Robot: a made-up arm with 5 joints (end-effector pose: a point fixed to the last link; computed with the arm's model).
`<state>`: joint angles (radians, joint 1 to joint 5).
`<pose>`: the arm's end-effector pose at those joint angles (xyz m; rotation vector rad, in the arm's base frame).
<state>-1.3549 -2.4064 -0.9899 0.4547 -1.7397</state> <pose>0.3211 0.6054 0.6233 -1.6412 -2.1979 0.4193</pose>
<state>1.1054 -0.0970 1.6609 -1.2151 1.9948</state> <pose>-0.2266 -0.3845 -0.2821 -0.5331 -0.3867 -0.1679</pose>
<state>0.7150 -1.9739 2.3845 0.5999 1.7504</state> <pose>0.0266 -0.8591 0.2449 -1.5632 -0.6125 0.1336</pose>
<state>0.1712 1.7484 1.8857 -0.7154 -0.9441</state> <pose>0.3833 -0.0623 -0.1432 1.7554 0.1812 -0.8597</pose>
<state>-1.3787 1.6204 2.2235 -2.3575 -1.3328</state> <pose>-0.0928 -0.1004 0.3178 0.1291 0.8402 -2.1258</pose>
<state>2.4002 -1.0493 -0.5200 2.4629 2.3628</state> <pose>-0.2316 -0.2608 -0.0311 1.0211 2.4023 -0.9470</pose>
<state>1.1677 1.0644 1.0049 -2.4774 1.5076</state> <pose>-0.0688 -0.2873 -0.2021 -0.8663 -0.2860 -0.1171</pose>
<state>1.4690 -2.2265 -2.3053 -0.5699 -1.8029</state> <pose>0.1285 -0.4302 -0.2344 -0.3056 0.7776 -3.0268</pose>
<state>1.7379 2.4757 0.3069 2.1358 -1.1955</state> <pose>0.3892 0.0399 0.3824 0.3433 -2.3884 0.6663</pose>
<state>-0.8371 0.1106 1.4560 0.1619 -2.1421</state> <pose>-0.2191 -0.1244 0.1740 0.8911 1.0391 -1.0348</pose>
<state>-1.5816 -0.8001 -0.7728 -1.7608 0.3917</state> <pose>0.0573 0.2888 0.4126 -2.2560 0.9047 1.5716</pose>
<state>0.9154 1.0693 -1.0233 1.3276 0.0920</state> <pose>-0.0457 0.6274 -0.2257 1.4061 -0.8904 1.1360</pose>
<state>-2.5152 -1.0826 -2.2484 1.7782 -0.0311</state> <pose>-0.4475 0.9789 -0.1831 0.7473 1.2914 -1.4551</pose>
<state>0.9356 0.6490 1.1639 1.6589 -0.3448</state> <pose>0.3138 -0.0824 0.1713 2.5296 -1.2260 -0.7261</pose>
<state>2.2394 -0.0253 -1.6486 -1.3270 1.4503</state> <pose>-0.2931 -0.1084 0.0877 -0.4117 2.9087 0.9700</pose>
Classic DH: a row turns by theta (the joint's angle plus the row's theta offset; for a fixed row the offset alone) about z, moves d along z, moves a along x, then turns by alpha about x. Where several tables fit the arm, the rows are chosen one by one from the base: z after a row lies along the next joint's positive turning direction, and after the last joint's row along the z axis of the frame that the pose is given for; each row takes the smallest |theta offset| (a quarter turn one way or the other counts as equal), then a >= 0, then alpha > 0; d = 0 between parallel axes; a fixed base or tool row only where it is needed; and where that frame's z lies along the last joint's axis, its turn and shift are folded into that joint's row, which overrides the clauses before.
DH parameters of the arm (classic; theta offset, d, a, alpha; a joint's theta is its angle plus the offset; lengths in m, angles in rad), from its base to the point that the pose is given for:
base (fixed): 1.5708 0.137 0 1.5708
joint 1: 1.5708 0.069 0.115 -1.5708
joint 2: 1.5708 0.269 0.362 -1.5708
joint 3: 1.5708 0.083 0.187 -1.5708
joint 4: -1.5708 0.057 0.168 1.5708
joint 5: 1.5708 0.123 0.011 -1.5708
tool (fixed): 0 -0.24 0 0

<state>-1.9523 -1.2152 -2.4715 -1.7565 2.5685</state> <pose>-0.1307 0.8188 0.1893 1.5515 -0.8946 1.5504</pose>
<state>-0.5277 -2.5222 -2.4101 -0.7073 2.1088</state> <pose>0.5406 0.1168 0.6340 1.4077 -0.8686 -0.9871</pose>
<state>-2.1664 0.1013 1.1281 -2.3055 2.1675</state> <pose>0.0388 0.3298 0.3804 2.1689 -1.2020 -0.9611</pose>
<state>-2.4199 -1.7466 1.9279 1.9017 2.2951</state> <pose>-0.0870 0.6709 0.2277 0.8359 1.0822 -1.4530</pose>
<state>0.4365 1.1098 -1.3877 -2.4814 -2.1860</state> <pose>-0.2382 -0.1391 -0.4269 -0.0797 -0.5268 -1.9181</pose>
